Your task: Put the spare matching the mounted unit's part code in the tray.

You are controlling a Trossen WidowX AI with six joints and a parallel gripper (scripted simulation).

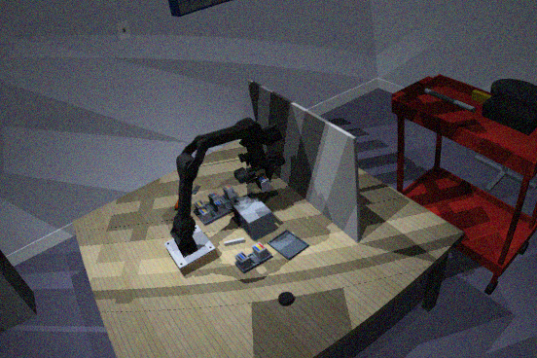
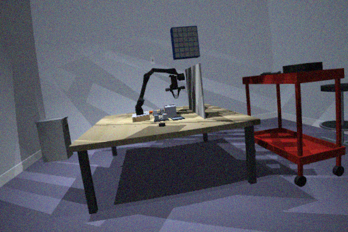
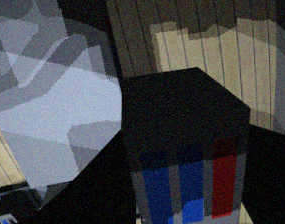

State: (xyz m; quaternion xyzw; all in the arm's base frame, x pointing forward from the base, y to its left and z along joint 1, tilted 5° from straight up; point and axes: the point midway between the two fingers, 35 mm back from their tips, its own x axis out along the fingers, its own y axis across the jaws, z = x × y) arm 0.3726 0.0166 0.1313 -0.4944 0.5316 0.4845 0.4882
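Now: gripper tip 3 cm past the dark-rimmed tray, 17 cm to the left of it and 17 cm above it. Round my gripper tip: tall grey panel: 18 cm ahead, 1 cm to the left, 5 cm above; dark spare block: 2 cm above; grey mounted unit: 7 cm behind, 2 cm to the left, 12 cm below.
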